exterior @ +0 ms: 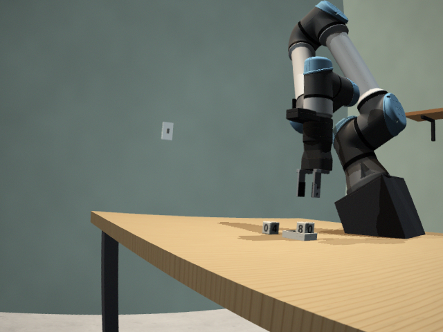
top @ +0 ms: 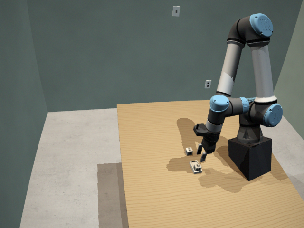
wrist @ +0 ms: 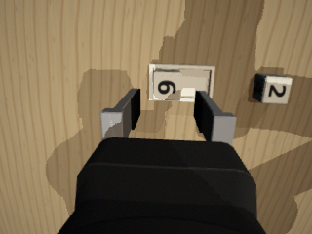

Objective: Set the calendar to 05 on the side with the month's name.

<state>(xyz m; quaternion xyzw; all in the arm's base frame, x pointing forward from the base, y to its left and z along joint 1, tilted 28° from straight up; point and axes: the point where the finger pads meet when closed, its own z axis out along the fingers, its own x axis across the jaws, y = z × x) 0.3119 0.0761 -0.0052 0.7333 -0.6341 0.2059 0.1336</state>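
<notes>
Right now my hand is 11 cm above the small calendar tray and 2 cm to the left of it.
</notes>
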